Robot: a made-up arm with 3 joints. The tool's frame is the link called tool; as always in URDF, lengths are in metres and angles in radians.
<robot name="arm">
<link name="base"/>
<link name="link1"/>
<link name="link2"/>
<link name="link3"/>
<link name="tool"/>
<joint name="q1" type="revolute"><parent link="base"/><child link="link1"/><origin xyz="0 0 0.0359" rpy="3.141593 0 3.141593"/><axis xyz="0 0 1"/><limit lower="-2.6" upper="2.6" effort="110" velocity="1.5"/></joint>
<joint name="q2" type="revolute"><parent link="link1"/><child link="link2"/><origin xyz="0.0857 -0.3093 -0.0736" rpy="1.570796 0 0"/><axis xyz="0 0 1"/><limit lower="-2.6" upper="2.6" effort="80" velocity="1.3"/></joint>
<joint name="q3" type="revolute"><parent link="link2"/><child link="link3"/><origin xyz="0.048 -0.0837 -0.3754" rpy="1.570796 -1.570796 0"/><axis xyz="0 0 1"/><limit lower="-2.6" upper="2.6" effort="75" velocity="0.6"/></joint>
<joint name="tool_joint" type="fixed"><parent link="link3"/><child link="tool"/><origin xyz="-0.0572 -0.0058 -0.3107" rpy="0 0 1.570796"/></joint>
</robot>
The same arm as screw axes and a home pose.
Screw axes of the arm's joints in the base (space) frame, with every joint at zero. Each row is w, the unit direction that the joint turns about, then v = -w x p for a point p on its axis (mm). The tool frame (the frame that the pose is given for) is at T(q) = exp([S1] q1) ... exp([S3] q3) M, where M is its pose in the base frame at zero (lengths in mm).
S1 = (0, 0, -1, 0.0, 0.0, 0.0)
S2 = (0, -1, 0, 109.5, 0.0, 85.7)
S3 = (0, 0, 1, 66.1, 133.7, 0.0)
M =
1 0 0 -139.5
0 1 0 123.3
0 0 1 -117.5
0 0 0 1
Joint limits (deg, base to tool): -148.97..148.97 -148.97..148.97 -148.97..148.97

